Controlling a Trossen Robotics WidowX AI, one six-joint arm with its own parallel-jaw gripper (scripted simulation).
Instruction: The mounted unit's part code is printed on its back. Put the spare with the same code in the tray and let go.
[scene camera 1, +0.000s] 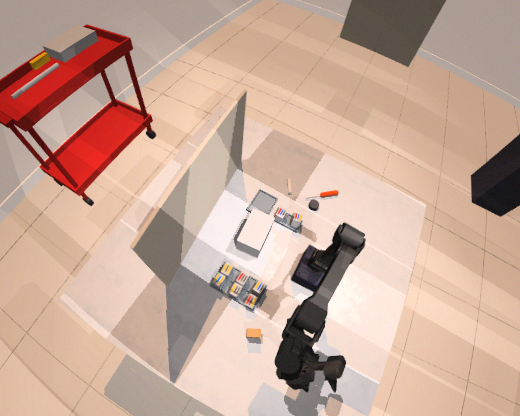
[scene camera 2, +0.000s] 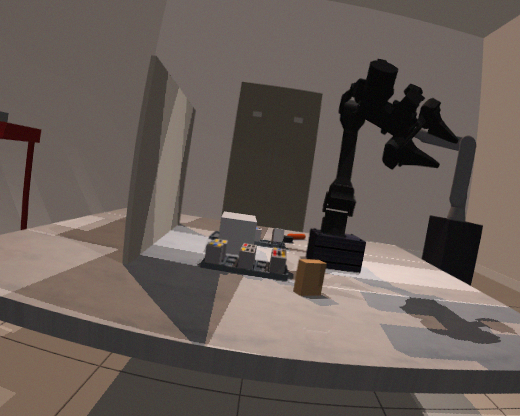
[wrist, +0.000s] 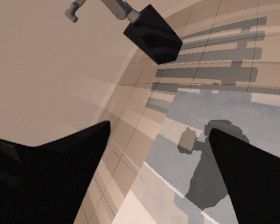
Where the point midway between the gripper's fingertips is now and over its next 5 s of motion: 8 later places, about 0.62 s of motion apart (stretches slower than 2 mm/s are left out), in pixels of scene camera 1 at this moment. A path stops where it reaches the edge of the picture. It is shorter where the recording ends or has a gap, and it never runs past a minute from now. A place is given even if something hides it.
My gripper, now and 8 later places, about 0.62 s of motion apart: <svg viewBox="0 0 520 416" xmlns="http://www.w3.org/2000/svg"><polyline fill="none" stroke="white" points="321,391 235,343 214,248 238,209 269,201 301,211 299,214 297,217 296,220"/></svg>
